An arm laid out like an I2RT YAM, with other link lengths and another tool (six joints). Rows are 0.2 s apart.
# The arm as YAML. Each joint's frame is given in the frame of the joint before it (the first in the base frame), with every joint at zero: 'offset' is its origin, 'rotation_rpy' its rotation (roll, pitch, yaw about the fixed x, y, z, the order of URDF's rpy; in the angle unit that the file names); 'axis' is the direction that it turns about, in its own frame. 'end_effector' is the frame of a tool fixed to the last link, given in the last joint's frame.
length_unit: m
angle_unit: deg
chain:
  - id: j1
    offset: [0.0, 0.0, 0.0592]
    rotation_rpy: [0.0, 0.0, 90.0]
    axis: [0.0, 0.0, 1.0]
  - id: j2
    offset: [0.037, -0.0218, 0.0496]
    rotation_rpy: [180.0, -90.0, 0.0]
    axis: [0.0, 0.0, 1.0]
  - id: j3
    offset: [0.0, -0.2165, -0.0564]
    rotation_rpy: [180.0, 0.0, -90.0]
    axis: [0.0, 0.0, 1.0]
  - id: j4
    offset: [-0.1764, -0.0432, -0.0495]
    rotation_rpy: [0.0, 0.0, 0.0]
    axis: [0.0, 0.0, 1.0]
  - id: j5
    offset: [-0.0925, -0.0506, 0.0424]
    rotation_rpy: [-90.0, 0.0, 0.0]
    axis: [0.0, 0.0, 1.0]
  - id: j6
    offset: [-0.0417, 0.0, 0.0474]
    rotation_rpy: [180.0, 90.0, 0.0]
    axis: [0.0, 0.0, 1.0]
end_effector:
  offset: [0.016, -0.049, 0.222]
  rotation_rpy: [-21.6, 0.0, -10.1]
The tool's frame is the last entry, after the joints.
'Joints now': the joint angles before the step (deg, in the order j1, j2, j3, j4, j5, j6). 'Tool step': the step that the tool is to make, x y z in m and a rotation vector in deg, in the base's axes. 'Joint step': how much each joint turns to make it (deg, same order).
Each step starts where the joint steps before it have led.
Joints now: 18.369, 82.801, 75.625, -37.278, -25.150, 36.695
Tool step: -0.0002, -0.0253, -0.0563, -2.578, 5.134, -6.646
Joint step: 0.073, -1.517, -11.041, 5.617, 5.232, 4.650
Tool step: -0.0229, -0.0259, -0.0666, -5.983, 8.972, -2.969
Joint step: 0.088, 2.701, -3.573, -3.889, 4.088, 0.808
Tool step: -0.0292, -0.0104, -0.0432, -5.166, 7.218, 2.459
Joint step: 0.516, 4.744, 1.367, -5.904, 1.411, -2.994
